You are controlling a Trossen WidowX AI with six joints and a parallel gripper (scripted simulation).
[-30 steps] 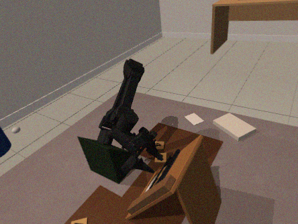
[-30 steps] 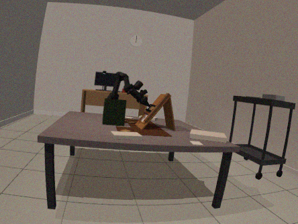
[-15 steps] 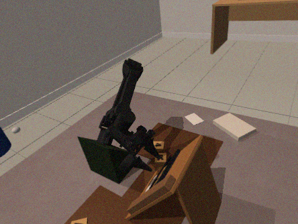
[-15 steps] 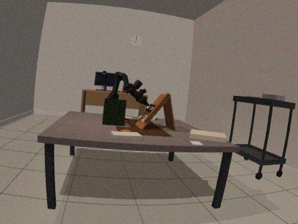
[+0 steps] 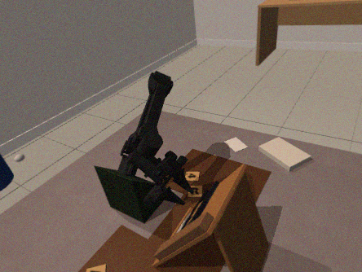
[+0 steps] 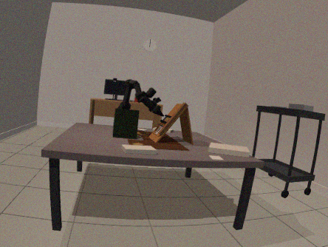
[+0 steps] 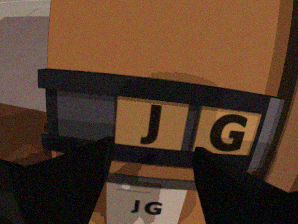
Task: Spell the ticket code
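My gripper tip is now 6 cm to the left of the tan letter tile, 4 cm short of it and 3 cm above it. From my gripper tip the other things lie so: white ticket 11 cm below, 2 cm behind; brown mat 18 cm below, 10 cm behind, 3 cm to the left.
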